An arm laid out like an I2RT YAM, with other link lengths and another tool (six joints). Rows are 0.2 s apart.
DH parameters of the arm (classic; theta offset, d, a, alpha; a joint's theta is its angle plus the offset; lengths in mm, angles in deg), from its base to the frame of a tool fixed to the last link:
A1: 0 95.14 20 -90
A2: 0 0 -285.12 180
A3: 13.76 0 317.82 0
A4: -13.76 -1.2 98.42 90
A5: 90 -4.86 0 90
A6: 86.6 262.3 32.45 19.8
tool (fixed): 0 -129.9 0 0
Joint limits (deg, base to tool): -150..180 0..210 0..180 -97..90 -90..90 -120..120
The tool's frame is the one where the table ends.
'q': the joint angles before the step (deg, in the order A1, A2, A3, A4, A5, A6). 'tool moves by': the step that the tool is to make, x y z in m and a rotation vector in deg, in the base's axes. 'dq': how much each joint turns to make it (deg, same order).
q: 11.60 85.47 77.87 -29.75 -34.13 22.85
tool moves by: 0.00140 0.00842 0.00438 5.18 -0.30 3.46
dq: -0.08 1.12 -1.13 5.08 -5.81 2.48
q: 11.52 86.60 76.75 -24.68 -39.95 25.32
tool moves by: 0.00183 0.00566 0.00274 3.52 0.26 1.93
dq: 0.07 0.94 -0.72 3.80 -3.48 2.54
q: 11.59 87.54 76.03 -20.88 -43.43 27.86
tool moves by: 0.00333 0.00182 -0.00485 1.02 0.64 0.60
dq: -0.03 1.01 -0.36 1.54 -1.14 0.85
